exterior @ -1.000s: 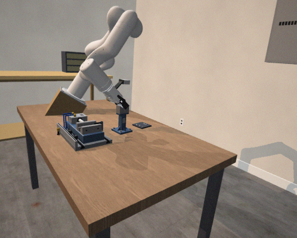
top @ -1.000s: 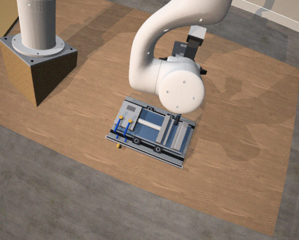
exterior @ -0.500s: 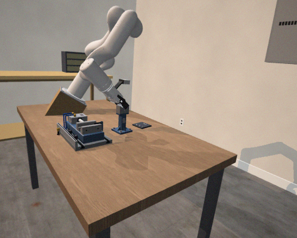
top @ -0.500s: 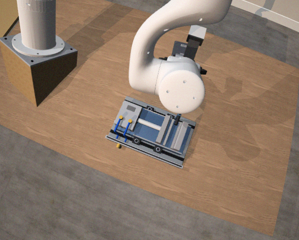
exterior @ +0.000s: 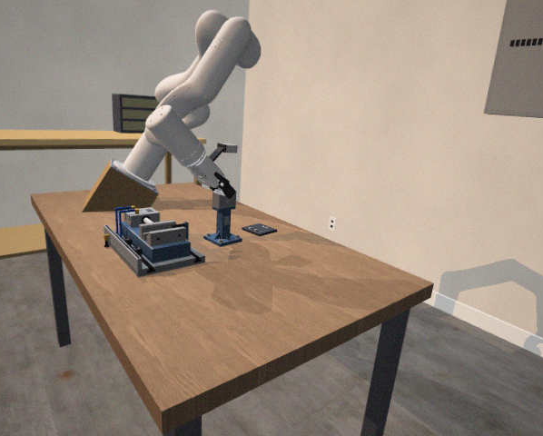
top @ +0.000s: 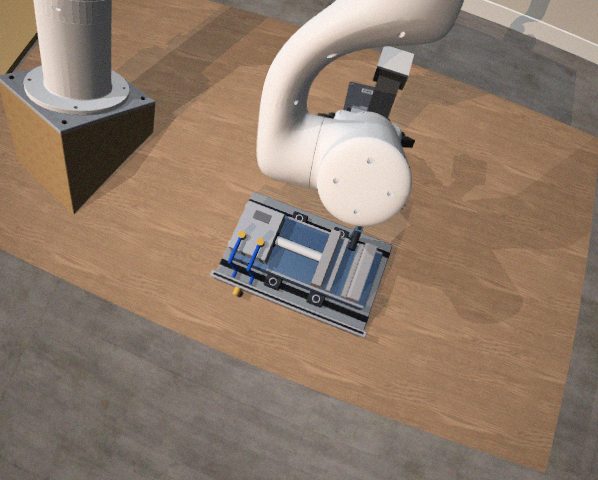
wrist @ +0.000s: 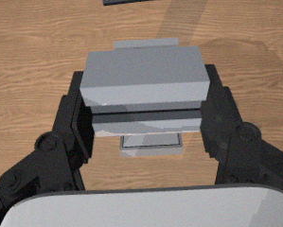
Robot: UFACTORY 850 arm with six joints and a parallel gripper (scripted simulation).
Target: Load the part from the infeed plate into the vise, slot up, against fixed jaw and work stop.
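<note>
Right now the V-block post is 110 mm below my hand and 10 mm to the left of it. Also, from my hand: work stop: 170 mm to the right, 80 mm below, 80 mm ahead; infeed plate: 170 mm to the left, 160 mm below, 50 mm behind; part: right at my hand.
</note>
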